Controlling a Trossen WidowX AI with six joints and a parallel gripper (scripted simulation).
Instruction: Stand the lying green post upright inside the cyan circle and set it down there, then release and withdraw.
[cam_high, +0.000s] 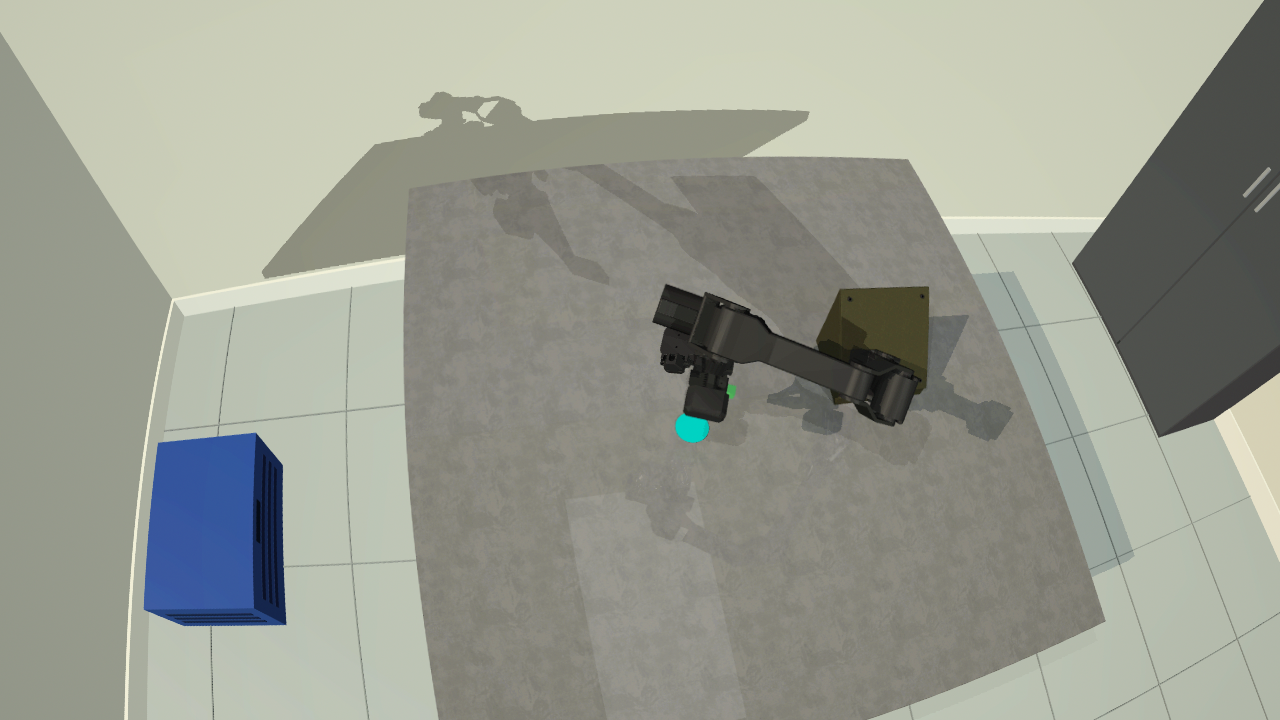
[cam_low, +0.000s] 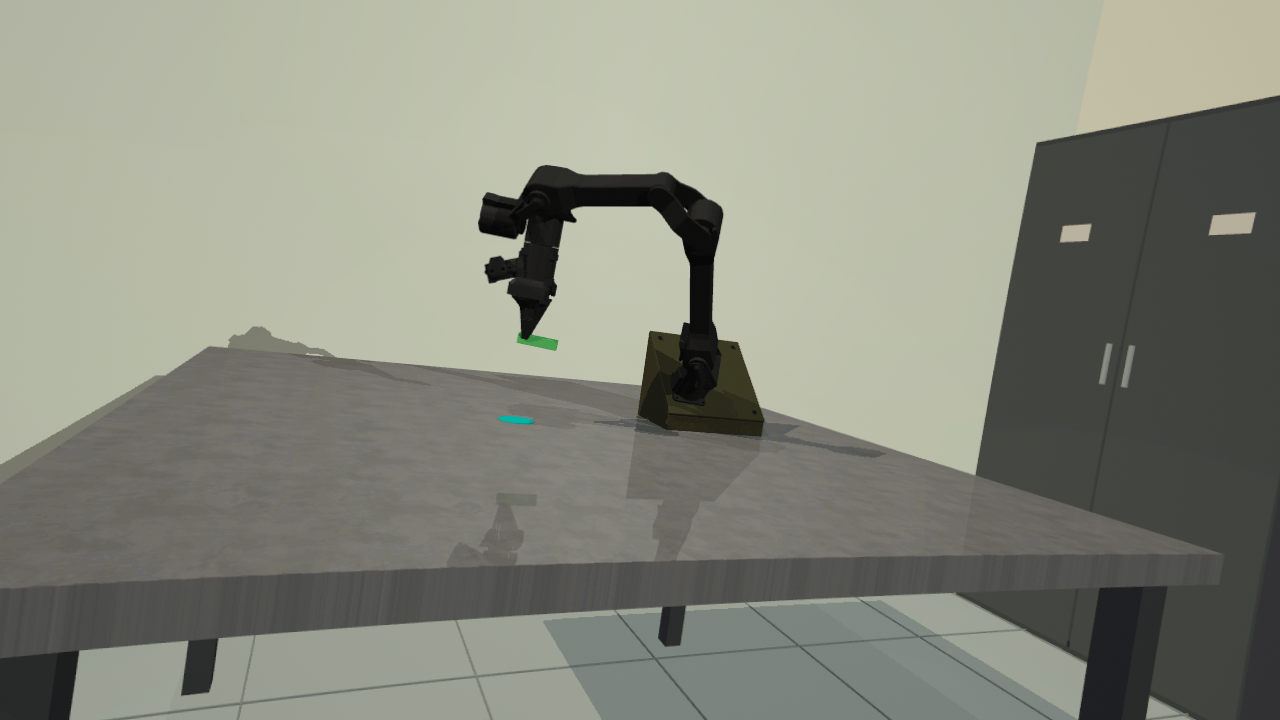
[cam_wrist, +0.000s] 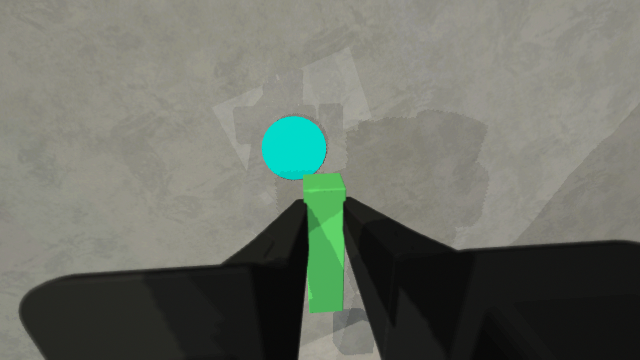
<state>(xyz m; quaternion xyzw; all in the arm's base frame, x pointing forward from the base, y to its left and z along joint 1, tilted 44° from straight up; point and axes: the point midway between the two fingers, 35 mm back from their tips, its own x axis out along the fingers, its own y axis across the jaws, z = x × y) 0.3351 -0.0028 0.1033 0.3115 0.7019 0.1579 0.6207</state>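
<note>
My gripper tip is 14 cm above the cyan circle and 1 cm to the right of it. Round my gripper tip: green post 2 cm behind.
</note>
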